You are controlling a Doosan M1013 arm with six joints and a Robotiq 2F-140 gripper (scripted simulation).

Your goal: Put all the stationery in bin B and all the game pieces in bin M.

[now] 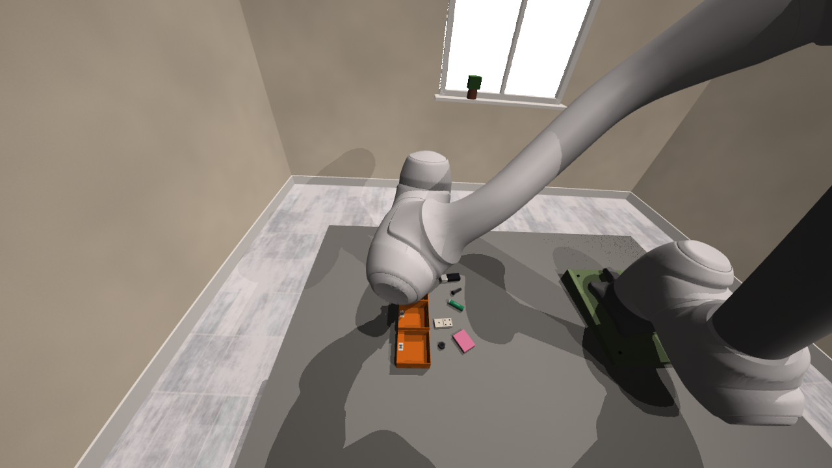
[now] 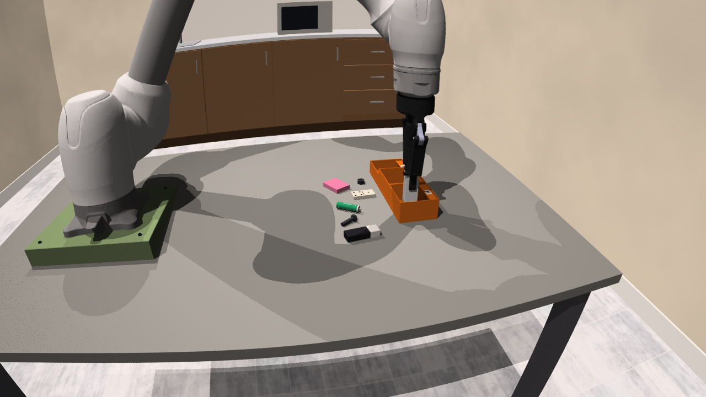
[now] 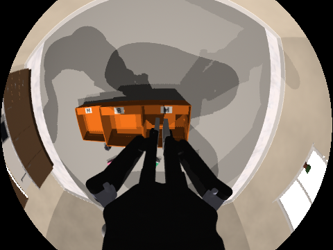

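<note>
The orange three-compartment bin lies 70 mm to the left of my hand, 30 mm below it and 10 mm ahead of it. Round my hand: green battery (120 mm behind, 40 mm below, 30 mm to the left); cream domino (90 mm to the left, 80 mm behind, 50 mm below); black bolt (130 mm behind, 50 mm below, 20 mm to the right).
</note>
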